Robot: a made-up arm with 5 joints.
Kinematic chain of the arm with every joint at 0, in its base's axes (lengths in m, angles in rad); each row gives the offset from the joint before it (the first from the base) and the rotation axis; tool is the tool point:
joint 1: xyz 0 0 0.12 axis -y
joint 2: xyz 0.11 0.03 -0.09 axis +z
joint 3: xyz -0.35 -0.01 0 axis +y
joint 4: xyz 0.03 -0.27 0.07 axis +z
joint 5: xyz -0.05 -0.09 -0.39 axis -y
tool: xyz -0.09 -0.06 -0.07
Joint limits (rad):
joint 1: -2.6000..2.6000
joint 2: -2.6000..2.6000
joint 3: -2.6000..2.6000
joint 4: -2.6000..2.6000
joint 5: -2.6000..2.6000
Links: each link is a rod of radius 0.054 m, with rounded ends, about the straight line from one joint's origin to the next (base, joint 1, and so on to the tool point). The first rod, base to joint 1, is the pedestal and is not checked.
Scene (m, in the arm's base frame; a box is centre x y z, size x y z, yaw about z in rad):
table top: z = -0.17
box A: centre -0.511 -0.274 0.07 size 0.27 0.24 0.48 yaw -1
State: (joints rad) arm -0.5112 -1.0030 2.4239 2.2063 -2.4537
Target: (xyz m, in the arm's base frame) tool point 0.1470 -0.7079 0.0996
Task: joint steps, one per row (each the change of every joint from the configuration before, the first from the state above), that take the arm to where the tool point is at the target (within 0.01 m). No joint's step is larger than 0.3 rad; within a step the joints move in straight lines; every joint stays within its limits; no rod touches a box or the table.
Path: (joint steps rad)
1: -0.1482 0.2853 0.0325 0.0787 -0.0293
2: -0.1481 0.2852 0.0325 0.0788 -0.0292
3: -0.1482 0.2853 0.0325 0.0787 -0.0293
4: -0.1482 0.2853 0.0325 0.0788 -0.0292
5: -0.1481 0.2853 0.0325 0.0787 -0.0293
6: 0.2611 0.1583 0.0017 -0.2544 0.2512
7: 0.2611 0.1583 0.0018 -0.2544 0.2512
8: 0.2611 0.1583 0.0017 -0.2544 0.2512
9: 0.2611 0.1583 0.0017 -0.2544 0.2512

